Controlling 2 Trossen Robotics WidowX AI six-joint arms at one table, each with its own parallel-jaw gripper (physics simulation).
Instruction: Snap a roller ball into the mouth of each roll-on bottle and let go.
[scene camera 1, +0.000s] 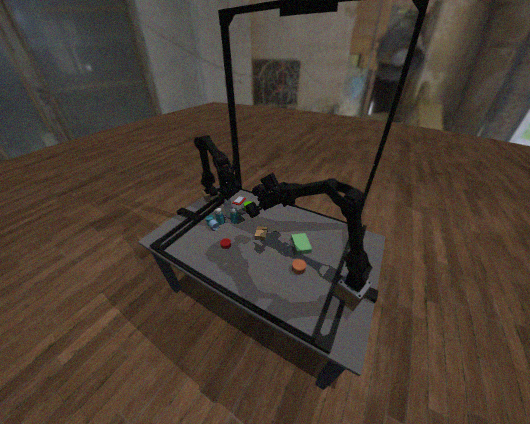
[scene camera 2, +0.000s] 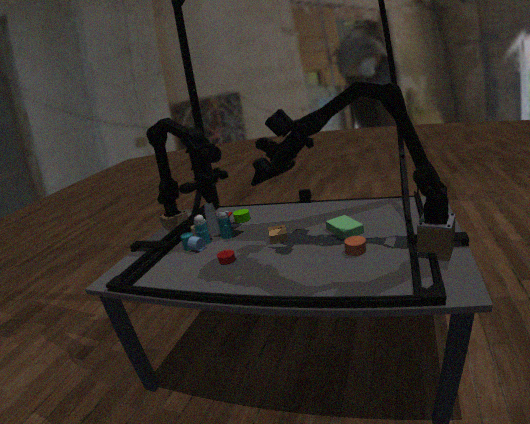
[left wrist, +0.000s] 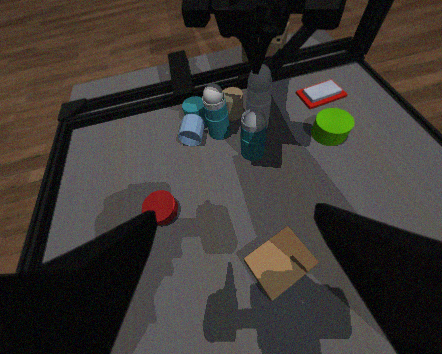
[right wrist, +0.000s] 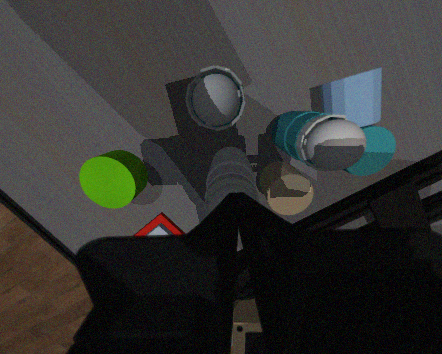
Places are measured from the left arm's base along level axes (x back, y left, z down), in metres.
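Pixels of known places: left gripper, between the fingertips: (scene camera 2: 259, 182) (left wrist: 235, 214); right gripper, between the fingertips: (scene camera 1: 227, 200) (scene camera 2: 209, 203) (left wrist: 256, 72) (right wrist: 236, 199); left arm's base, origin of its link: (scene camera 1: 355, 282) (scene camera 2: 436, 219); right arm's base, origin of its link: (scene camera 2: 172, 213).
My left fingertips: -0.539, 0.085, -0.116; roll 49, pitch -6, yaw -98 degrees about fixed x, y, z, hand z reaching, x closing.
Ahead of a thing's pixels: the offset from my left fingertips to its top centre, as dx, dy, dz.
Three roll-on bottles stand at the far left of the table. One teal bottle {-0.258, +0.062, +0.129} (left wrist: 217, 121) (scene camera 1: 220, 217) (scene camera 2: 201, 231) (right wrist: 290, 135) carries a grey ball in its mouth. So does the second teal bottle {-0.206, -0.010, +0.129} (left wrist: 253, 140) (scene camera 1: 235, 216) (scene camera 2: 225, 227) (right wrist: 215, 97). The third is a grey see-through bottle {-0.279, -0.018, +0.113} (left wrist: 258, 95) (right wrist: 230, 173) (scene camera 2: 211, 215). My right gripper (left wrist: 256, 72) (right wrist: 236, 199) (scene camera 2: 209, 198) is shut, pointing straight down with its tip on the top of the grey bottle. My left gripper (left wrist: 235, 214) (scene camera 1: 259, 198) (scene camera 2: 260, 174) is open and empty, hovering above the table's middle.
A light blue cap {-0.240, +0.115, +0.171} (left wrist: 191, 129), a teal cap {-0.288, +0.114, +0.168} (left wrist: 191, 105) and a tan cap {-0.314, +0.037, +0.168} (left wrist: 233, 100) crowd the bottles. Nearby are a green cylinder {-0.253, -0.159, +0.184} (left wrist: 333, 126), a red tray {-0.367, -0.159, +0.205} (left wrist: 322, 92), a red disc {-0.072, +0.144, +0.193} (left wrist: 160, 207) and a tan box {-0.003, -0.051, +0.189} (left wrist: 280, 261). A green block {+0.202, -0.158, +0.189} (scene camera 1: 301, 242) and an orange disc {+0.295, -0.032, +0.184} (scene camera 1: 299, 266) lie farther right.
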